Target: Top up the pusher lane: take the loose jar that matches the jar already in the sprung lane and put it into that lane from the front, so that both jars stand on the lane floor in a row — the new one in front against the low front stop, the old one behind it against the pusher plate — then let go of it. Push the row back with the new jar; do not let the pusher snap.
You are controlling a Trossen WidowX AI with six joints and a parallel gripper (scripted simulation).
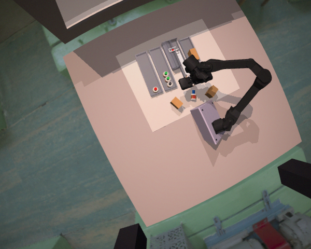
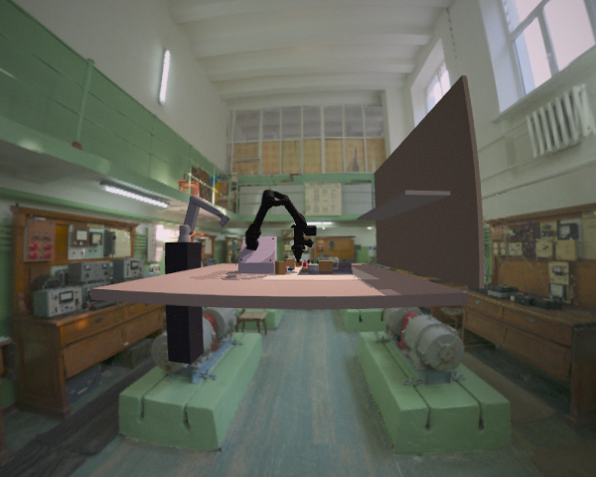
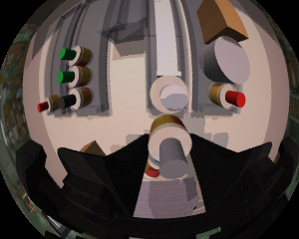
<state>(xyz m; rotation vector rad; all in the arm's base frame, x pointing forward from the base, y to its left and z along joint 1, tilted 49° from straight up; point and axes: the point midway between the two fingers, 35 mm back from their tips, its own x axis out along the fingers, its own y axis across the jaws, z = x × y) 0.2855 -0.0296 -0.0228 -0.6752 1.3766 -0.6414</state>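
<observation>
My gripper tip is 9 cm short of the grey disc, 8 cm to the left of it and 3 cm above it. From my gripper tip the other things lie so: orange box 16 cm ahead, 8 cm to the right, 2 cm below.
</observation>
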